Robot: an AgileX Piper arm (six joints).
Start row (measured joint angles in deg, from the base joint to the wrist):
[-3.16 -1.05 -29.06 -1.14 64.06 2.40]
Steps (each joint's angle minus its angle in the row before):
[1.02 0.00 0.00 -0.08 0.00 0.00]
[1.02 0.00 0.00 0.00 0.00 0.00]
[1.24 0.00 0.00 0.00 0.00 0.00]
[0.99 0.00 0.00 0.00 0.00 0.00]
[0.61 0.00 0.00 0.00 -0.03 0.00]
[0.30 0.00 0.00 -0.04 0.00 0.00]
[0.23 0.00 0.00 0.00 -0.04 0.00]
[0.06 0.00 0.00 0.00 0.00 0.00]
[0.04 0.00 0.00 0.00 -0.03 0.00]
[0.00 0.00 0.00 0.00 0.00 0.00]
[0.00 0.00 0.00 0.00 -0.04 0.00]
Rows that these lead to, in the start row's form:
[-2.14 -1.05 -29.06 -1.22 64.06 2.40]
[-1.12 -1.05 -29.06 -1.22 64.06 2.40]
[0.12 -1.05 -29.06 -1.22 64.06 2.40]
[1.11 -1.05 -29.06 -1.22 64.06 2.40]
[1.72 -1.05 -29.06 -1.22 64.03 2.40]
[2.02 -1.05 -29.06 -1.26 64.03 2.40]
[2.25 -1.05 -29.06 -1.26 63.99 2.40]
[2.31 -1.05 -29.06 -1.26 63.99 2.40]
[2.35 -1.05 -29.06 -1.26 63.96 2.40]
[2.35 -1.05 -29.06 -1.26 63.96 2.40]
[2.35 -1.05 -29.06 -1.26 63.92 2.40]

